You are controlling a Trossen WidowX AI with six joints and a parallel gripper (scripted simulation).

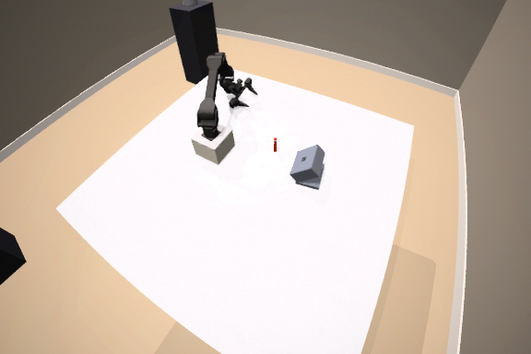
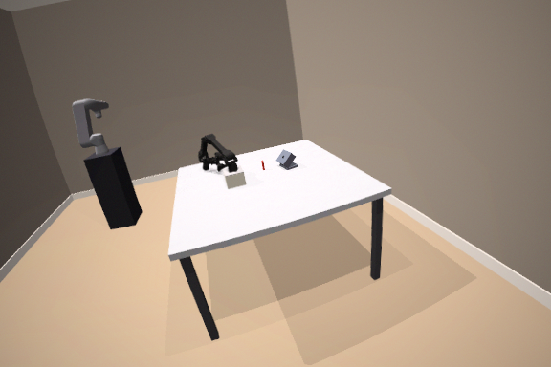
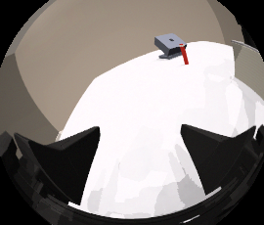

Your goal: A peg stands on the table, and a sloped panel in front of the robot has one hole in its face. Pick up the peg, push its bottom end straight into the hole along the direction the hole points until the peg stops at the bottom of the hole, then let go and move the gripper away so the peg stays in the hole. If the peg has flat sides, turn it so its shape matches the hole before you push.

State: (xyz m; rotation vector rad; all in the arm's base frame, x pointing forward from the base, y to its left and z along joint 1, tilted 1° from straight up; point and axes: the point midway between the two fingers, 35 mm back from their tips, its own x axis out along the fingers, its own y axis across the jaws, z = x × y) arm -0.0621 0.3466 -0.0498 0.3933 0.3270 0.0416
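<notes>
My gripper tip is now 270 mm short of the red peg, 200 mm to the left of it and 10 mm below it. Round my gripper tip: grey panel 450 mm ahead, 230 mm to the right, 20 mm above.
</notes>
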